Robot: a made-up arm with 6 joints. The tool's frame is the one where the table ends. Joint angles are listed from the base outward.
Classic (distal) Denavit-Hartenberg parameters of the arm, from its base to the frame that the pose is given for. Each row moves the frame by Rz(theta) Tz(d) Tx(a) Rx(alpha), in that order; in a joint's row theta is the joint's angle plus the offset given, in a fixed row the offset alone. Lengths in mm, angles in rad.
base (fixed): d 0, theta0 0, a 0, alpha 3.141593
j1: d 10, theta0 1.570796, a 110, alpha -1.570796
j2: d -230, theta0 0, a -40, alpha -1.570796
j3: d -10, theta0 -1.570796, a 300, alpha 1.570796
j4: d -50, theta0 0, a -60, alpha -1.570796
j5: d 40, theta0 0, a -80, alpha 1.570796
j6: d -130, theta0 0, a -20, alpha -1.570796
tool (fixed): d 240, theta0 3.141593, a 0, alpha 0
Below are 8 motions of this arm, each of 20 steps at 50 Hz.
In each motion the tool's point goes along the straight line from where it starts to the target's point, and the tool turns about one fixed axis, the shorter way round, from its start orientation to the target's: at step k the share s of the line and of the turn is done. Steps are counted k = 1, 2, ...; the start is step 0. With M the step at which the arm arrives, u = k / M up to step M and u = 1 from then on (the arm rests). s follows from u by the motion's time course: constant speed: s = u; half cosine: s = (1 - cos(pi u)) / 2; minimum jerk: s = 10 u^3 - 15 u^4 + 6 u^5.
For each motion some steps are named. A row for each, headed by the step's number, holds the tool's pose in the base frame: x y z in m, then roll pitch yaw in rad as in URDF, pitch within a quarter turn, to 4 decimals.
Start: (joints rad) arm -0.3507 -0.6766 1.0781 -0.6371 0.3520 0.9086
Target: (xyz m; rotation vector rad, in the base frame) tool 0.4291 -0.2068 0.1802 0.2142 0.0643 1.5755
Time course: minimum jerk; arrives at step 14
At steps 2, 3, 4, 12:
2: 0.3689 -0.2860 0.2051 -0.0317 -0.3527 1.6437
3: 0.3717 -0.2823 0.2040 -0.0211 -0.3409 1.6390
4: 0.3763 -0.2762 0.2020 -0.0039 -0.3216 1.6315
12: 0.4277 -0.2087 0.1808 0.1725 -0.1020 1.5738

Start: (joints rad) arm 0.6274 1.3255 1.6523 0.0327 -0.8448 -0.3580
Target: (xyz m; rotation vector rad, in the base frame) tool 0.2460 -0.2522 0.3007 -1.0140 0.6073 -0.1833
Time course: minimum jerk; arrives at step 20
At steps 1, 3, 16, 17, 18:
1: 0.3729 -0.1716 0.3114 -0.9889 0.6273 0.0176
3: 0.3697 -0.1736 0.3111 -0.9948 0.6225 0.0038
16: 0.2534 -0.2475 0.3013 -1.1392 0.4154 -0.4426
17: 0.2494 -0.2501 0.3010 -1.1420 0.4075 -0.4565
18: 0.2471 -0.2515 0.3008 -1.1436 0.4030 -0.4644

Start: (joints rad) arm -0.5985 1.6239 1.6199 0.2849 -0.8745 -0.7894
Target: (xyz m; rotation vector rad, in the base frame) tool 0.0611 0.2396 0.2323 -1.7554 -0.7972 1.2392
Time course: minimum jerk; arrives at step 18
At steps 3, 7, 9, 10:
3: 0.1850 0.2892 0.2549 -1.2811 0.7480 1.3829
7: 0.1512 0.2757 0.2487 -1.4306 0.6714 1.3152
9: 0.1253 0.2653 0.2440 -1.5349 0.6081 1.2757
10: 0.1121 0.2600 0.2416 -1.5855 0.5745 1.2592

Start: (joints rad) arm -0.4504 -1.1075 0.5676 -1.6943 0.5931 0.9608
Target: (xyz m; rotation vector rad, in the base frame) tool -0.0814 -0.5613 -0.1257 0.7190 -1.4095 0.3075
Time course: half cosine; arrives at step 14
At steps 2, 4, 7, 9, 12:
2: 0.0398 -0.5510 -0.0665 0.9487 -1.0525 -0.0009
4: 0.0221 -0.5525 -0.0752 0.9881 -1.0979 -0.0822
7: -0.0177 -0.5559 -0.0946 1.1274 -1.1921 -0.3138
9: -0.0453 -0.5582 -0.1081 1.2834 -1.2471 -0.5331
12: -0.0751 -0.5608 -0.1226 1.5225 -1.2894 -0.8399

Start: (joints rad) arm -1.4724 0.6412 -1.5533 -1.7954 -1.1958 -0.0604
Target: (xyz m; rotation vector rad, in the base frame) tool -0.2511 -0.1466 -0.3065 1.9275 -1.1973 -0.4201
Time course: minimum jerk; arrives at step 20
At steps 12, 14, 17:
12: -0.2690 -0.0767 -0.3529 2.3093 -0.1772 -1.3422
14: -0.2603 -0.1107 -0.3303 2.2747 -0.1569 -1.1988
17: -0.2526 -0.1407 -0.3104 2.2469 -0.1350 -1.0731

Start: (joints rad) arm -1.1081 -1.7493 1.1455 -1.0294 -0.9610 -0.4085
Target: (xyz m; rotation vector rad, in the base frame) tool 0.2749 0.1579 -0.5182 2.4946 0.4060 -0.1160
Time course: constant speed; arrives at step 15
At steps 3, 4, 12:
3: 0.1733 0.0776 -0.5307 2.5472 0.4395 0.3610
4: 0.1818 0.0843 -0.5296 2.5461 0.4175 0.3529
12: 0.2495 0.1378 -0.5213 2.5437 0.2413 0.2911

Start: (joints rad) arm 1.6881 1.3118 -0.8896 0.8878 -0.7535 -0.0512
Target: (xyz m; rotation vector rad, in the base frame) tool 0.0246 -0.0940 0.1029 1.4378 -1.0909 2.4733
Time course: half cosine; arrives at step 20
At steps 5, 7, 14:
5: 0.0126 -0.0432 0.0720 -0.4210 -0.7646 2.8333
7: 0.0144 -0.0507 0.0766 -0.4954 -0.8039 2.9272
14: 0.0217 -0.0817 0.0954 -0.8802 -0.9010 -2.8933

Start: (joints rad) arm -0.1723 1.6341 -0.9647 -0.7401 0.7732 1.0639
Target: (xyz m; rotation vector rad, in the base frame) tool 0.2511 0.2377 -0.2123 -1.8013 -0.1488 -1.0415
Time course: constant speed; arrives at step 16
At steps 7, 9, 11, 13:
7: 0.2074 0.2448 -0.2114 -1.8502 -0.6586 -0.3728
9: 0.2171 0.2432 -0.2116 -1.8290 -0.6872 -0.3993
11: 0.2268 0.2416 -0.2118 -1.8062 -0.7153 -0.4273
13: 0.2365 0.2401 -0.2120 -1.7818 -0.7429 -0.4569

